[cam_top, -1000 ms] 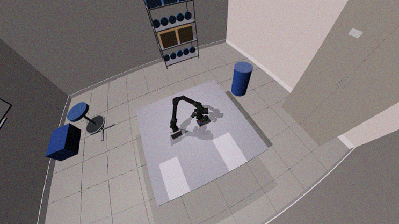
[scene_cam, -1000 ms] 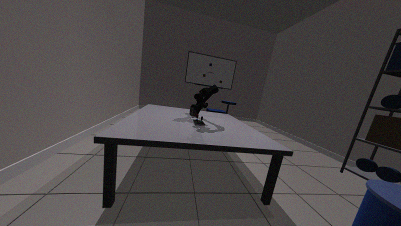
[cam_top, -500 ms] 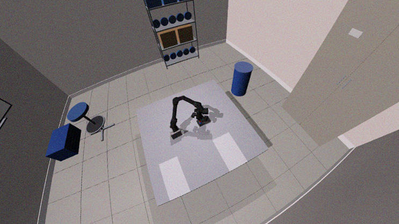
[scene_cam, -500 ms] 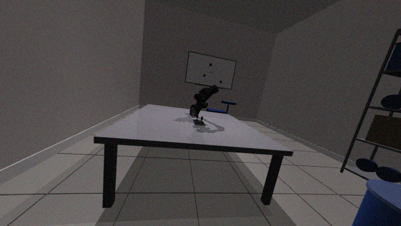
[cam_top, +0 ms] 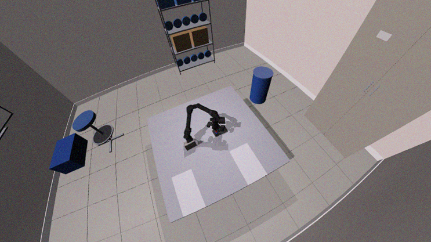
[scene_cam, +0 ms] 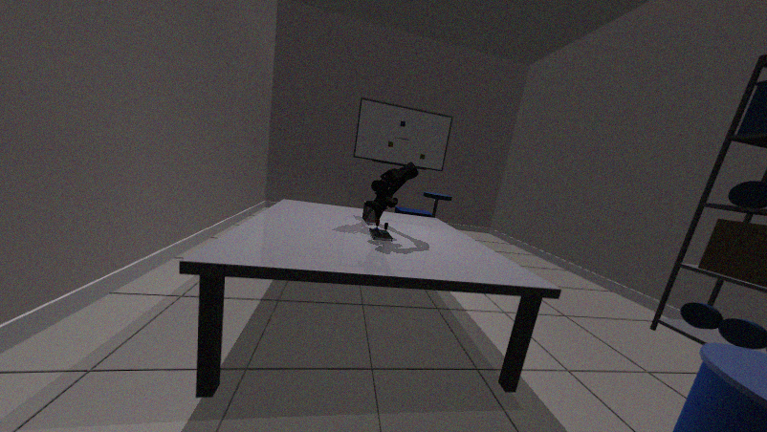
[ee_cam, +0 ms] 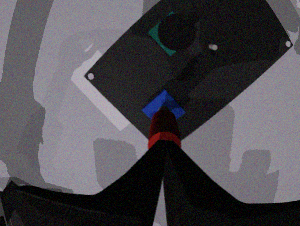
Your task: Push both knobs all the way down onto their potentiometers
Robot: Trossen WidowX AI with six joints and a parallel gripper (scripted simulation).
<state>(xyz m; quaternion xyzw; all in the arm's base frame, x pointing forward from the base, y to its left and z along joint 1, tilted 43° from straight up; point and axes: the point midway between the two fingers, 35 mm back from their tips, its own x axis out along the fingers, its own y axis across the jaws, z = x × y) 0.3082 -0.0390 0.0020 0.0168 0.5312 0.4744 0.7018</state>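
Right now the red knob is 20 mm below my gripper tip. From my gripper tip the other things lie so: black knob (50 mm ahead, 40 mm to the left, 20 mm below); then teal potentiometer (50 mm ahead, 40 mm to the left, 30 mm below).
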